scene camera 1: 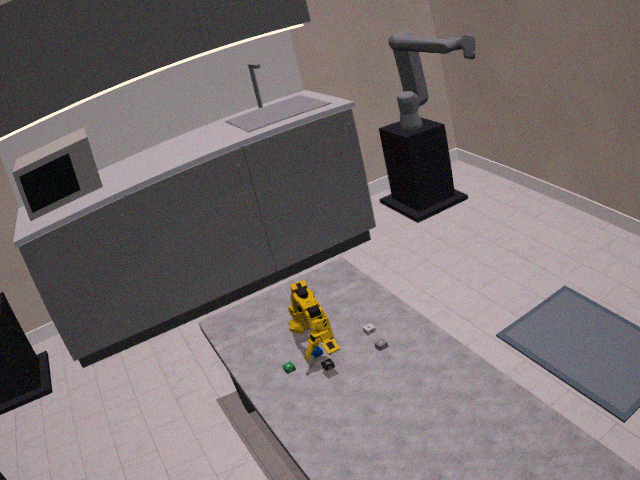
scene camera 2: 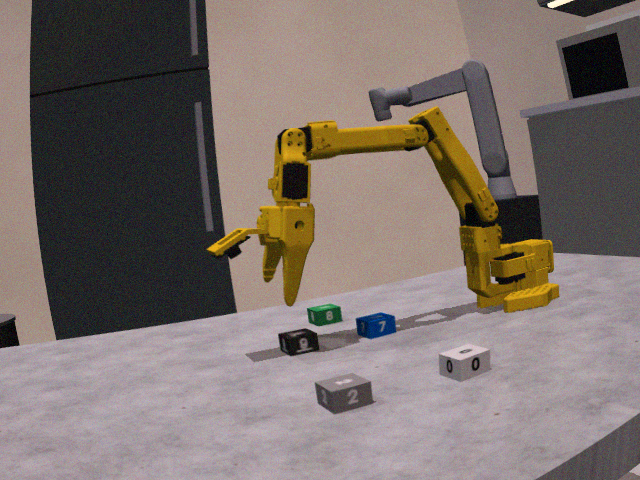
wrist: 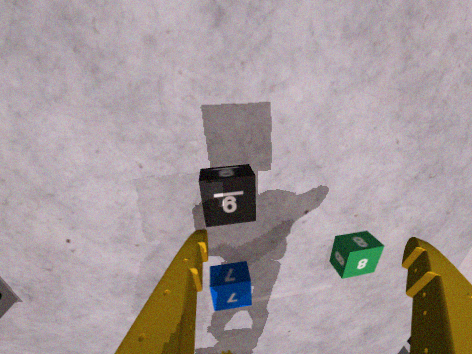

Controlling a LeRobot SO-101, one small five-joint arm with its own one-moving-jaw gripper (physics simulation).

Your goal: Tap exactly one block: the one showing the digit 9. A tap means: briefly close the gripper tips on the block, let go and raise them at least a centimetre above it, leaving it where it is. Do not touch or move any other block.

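Note:
The black block (scene camera 1: 327,364) (scene camera 2: 298,342) (wrist: 228,197) shows a white 9 with a bar by it and lies flat on the table. My gripper (scene camera 2: 279,292) (wrist: 308,239) is open, its jaws standing wide apart with nothing between them. In scene camera 2 the tips hang above table height, over the area of the black block. In the wrist view the black block lies beyond the tips, nearer the left jaw's tip, and touches neither jaw. In scene camera 1 the far jaw is hard to make out.
Near the black block lie a blue block 7 (scene camera 1: 316,351) (scene camera 2: 376,326) (wrist: 230,286) and a green block 8 (scene camera 1: 288,367) (scene camera 2: 324,314) (wrist: 357,255). A grey block 2 (scene camera 1: 381,344) (scene camera 2: 343,393) and a white block 0 (scene camera 1: 369,328) (scene camera 2: 464,362) lie farther off.

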